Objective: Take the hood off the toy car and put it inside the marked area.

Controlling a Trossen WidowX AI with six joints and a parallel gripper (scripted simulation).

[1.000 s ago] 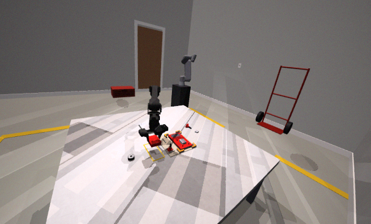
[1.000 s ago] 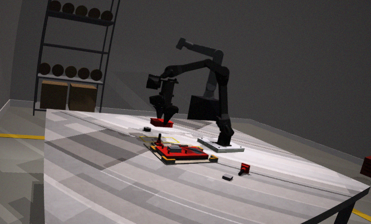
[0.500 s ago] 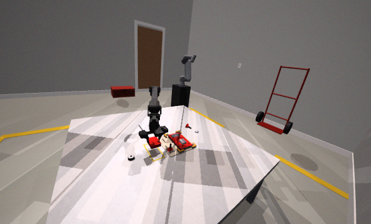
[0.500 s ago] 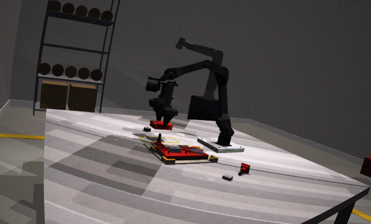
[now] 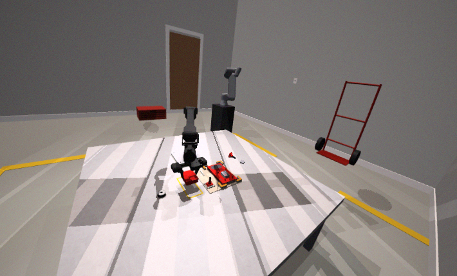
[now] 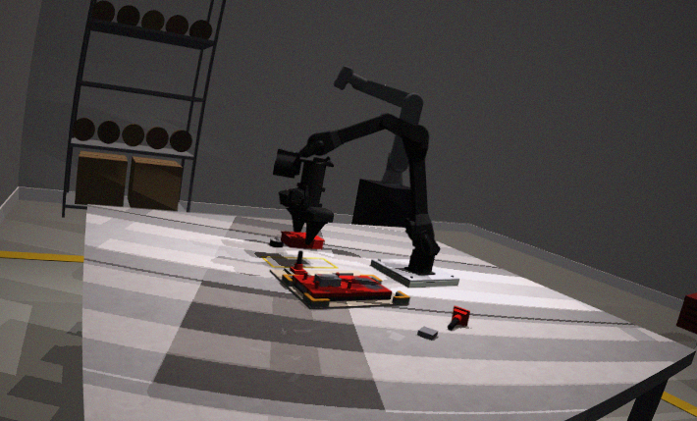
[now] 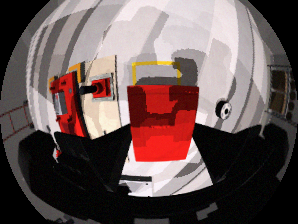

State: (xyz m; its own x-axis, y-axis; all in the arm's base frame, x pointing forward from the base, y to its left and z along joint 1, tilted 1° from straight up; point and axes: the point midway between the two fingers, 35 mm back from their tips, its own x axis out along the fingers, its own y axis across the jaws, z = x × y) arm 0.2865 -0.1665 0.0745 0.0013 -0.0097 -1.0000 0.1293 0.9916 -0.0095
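Right now my gripper tip is 100 mm to the right of the black upright part, 60 mm short of it and 30 mm above it. From my gripper tip the other things lie so: toy wheel: 150 mm to the right, 50 mm below, 20 mm behind.
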